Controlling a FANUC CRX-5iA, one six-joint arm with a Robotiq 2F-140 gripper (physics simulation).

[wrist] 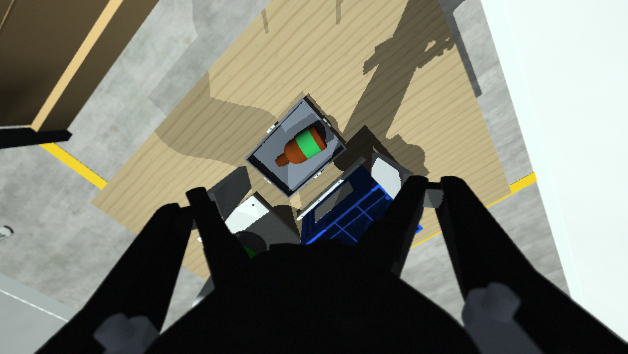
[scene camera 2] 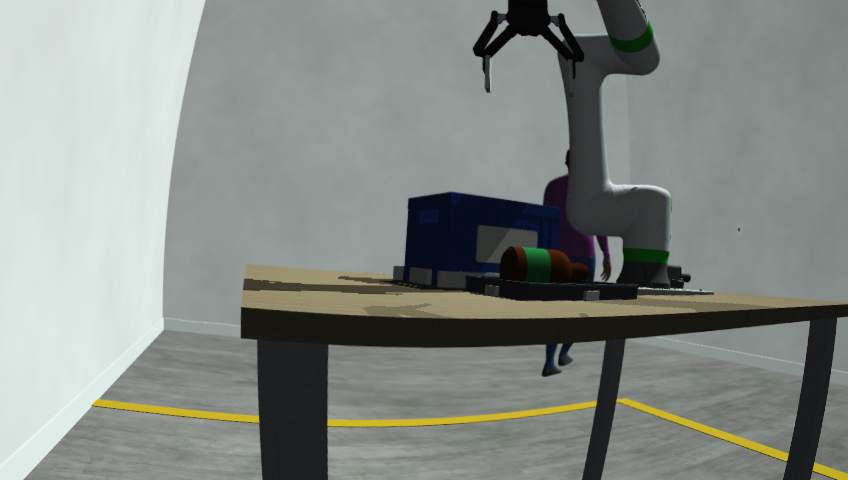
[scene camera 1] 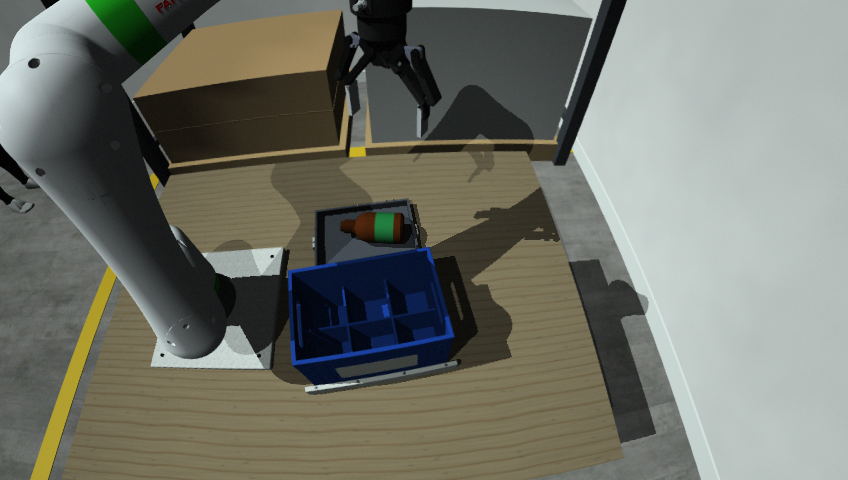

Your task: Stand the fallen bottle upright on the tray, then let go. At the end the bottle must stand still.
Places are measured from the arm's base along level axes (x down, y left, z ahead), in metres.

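Pixels of known places: gripper, fingertip midpoint: point(wrist: 309, 171) point(scene camera 2: 529, 92) point(scene camera 1: 387, 121); arm's base, link origin: point(wrist: 247, 246) point(scene camera 2: 643, 287).
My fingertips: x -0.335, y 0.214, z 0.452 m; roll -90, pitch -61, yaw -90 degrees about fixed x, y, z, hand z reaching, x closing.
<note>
Ahead of a thing's pixels: the offset from my fingertips to its top centre.
A brown bottle with a green label {dx +0.266, dy -0.014, dz -0.052 m} point(scene camera 1: 383, 227) point(scene camera 2: 538, 265) point(wrist: 307, 145) lies on its side on the tray. Its neck points toward the robot's base side, left in scene camera 1 and right in scene camera 2. The shallow dark grey tray {dx +0.320, dy -0.019, dz -0.073 m} point(scene camera 1: 339, 252) point(scene camera 2: 553, 291) point(wrist: 280, 142) has a low rim and lies on the table beside the blue crate. My gripper point(scene camera 1: 387, 121) point(scene camera 2: 529, 92) point(wrist: 309, 171) is open and empty. It hangs high above the table with its fingers pointing down, well apart from the bottle. In the wrist view the bottle shows above the space between the fingertips.
A blue crate with compartments {dx +0.170, dy -0.282, dz -0.036 m} point(scene camera 1: 318, 369) point(scene camera 2: 434, 249) point(wrist: 365, 182) stands right against or very near the tray and rises higher. The arm's white base plate point(scene camera 1: 255, 261) is left of the crate. Large cardboard boxes point(scene camera 1: 249, 59) stand beyond the table. A person point(scene camera 2: 556, 202) is behind the arm.
</note>
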